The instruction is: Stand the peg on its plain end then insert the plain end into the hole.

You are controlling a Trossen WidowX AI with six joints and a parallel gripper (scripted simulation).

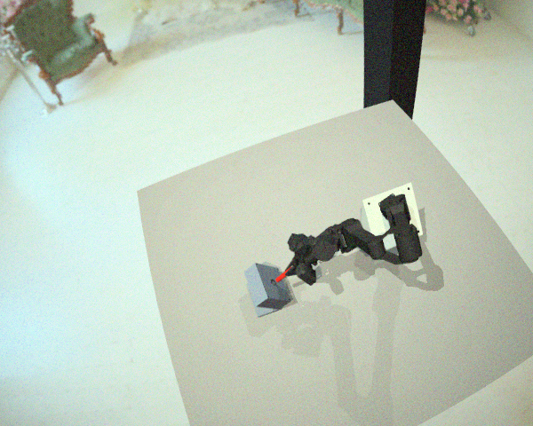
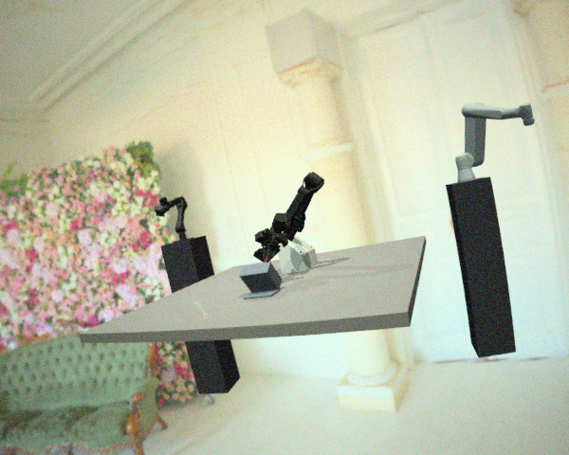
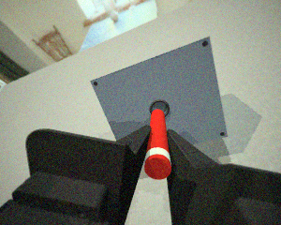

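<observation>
My gripper tip is 7 cm short of the grey sloped panel, 5 cm above it and 1 cm to the left of it. Round my gripper tip: red peg 1 cm behind, 1 cm above.
</observation>
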